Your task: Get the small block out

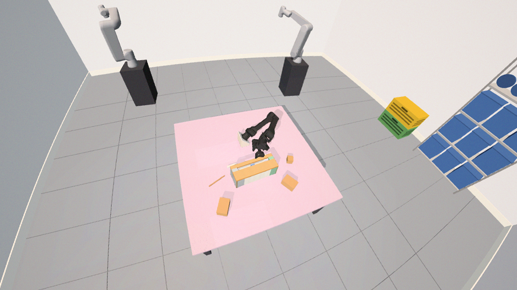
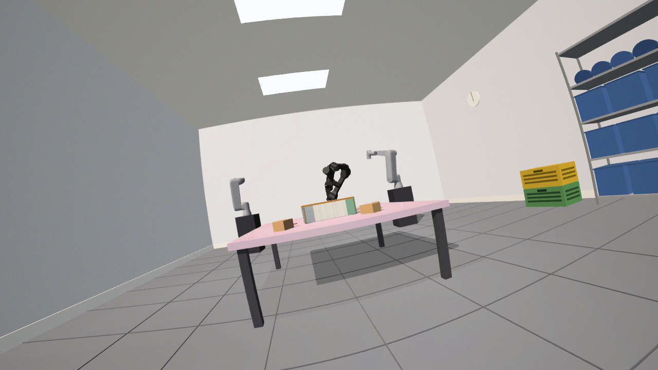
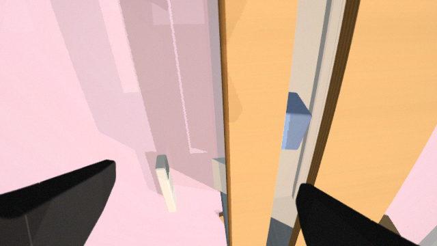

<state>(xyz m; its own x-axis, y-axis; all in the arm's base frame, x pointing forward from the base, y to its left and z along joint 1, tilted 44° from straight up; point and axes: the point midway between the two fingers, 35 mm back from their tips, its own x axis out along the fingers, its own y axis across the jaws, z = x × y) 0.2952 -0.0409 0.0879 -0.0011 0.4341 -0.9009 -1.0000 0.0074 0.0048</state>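
Now: the light blue block 60 mm ahead of my gripper tip, 20 mm to the right of it and 80 mm below it. Round my gripper tip: clear-fronted box (50 mm ahead, 20 mm to the right, 100 mm below); then thin orange stick (100 mm ahead, 340 mm to the right, 160 mm below).
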